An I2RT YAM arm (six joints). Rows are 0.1 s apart.
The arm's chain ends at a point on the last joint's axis. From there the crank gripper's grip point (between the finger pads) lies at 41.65 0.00 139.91 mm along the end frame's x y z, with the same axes.
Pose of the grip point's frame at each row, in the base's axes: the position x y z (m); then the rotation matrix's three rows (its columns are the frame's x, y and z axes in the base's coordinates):
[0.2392 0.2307 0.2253], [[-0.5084 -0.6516 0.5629], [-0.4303 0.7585 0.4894], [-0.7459 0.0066 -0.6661]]
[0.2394 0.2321 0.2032], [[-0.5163 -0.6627 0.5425], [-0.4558 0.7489 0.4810], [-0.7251 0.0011 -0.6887]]
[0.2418 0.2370 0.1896], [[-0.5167 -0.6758 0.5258], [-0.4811 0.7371 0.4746], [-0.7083 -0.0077 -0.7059]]
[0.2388 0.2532 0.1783], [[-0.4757 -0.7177 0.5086], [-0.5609 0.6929 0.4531], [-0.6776 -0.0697 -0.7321]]
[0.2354 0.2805 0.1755], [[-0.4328 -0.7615 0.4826], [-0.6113 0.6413 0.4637], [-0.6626 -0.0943 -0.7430]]
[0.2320 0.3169 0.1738], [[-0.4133 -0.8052 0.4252], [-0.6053 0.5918 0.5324], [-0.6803 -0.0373 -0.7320]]
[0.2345 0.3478 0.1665], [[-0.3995 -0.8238 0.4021], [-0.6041 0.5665 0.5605], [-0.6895 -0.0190 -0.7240]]
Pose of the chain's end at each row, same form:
[0.1816 0.1802 0.3496], [[-0.5084 -0.6516 0.5629], [-0.4303 0.7585 0.4894], [-0.7459 0.0066 -0.6661]]
[0.1850 0.1838 0.3298], [[-0.5163 -0.6627 0.5425], [-0.4558 0.7489 0.4810], [-0.7251 0.0011 -0.6887]]
[0.1898 0.1906 0.3179], [[-0.5167 -0.6758 0.5258], [-0.4811 0.7371 0.4746], [-0.7083 -0.0077 -0.7059]]
[0.1875 0.2132 0.3090], [[-0.4757 -0.7177 0.5086], [-0.5609 0.6929 0.4531], [-0.6776 -0.0697 -0.7321]]
[0.1859 0.2411 0.3071], [[-0.4328 -0.7615 0.4826], [-0.6113 0.6413 0.4637], [-0.6626 -0.0943 -0.7430]]
[0.1897 0.2676 0.3045], [[-0.4133 -0.8052 0.4252], [-0.6053 0.5918 0.5324], [-0.6803 -0.0373 -0.7320]]
[0.1949 0.2945 0.2965], [[-0.3995 -0.8238 0.4021], [-0.6041 0.5665 0.5605], [-0.6895 -0.0190 -0.7240]]

